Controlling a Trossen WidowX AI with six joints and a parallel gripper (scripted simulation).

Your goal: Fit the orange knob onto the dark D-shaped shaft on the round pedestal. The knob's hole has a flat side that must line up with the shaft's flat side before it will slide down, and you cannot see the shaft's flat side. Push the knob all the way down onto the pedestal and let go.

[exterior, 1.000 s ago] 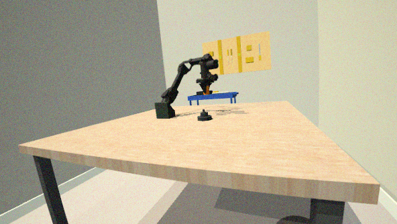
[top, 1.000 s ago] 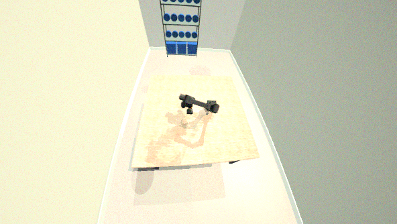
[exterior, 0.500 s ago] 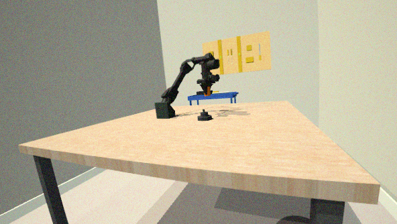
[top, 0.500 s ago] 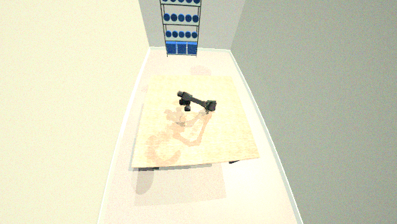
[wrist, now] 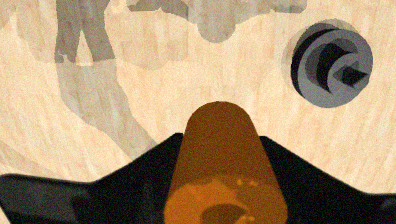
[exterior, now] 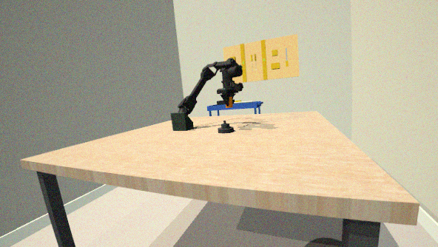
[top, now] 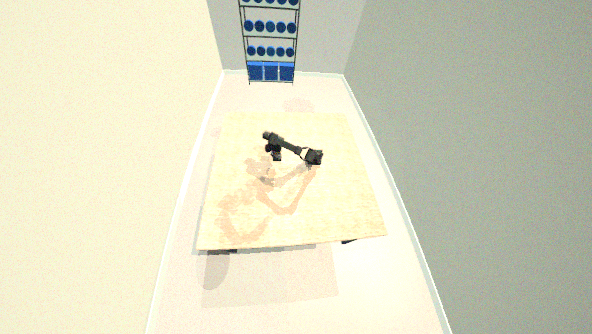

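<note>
My gripper tip is now 3 cm short of the pedestal, 13 cm to the left of it and 10 cm above it. The rest, counted from my gripper tip: orange knob: 2 cm above.
</note>
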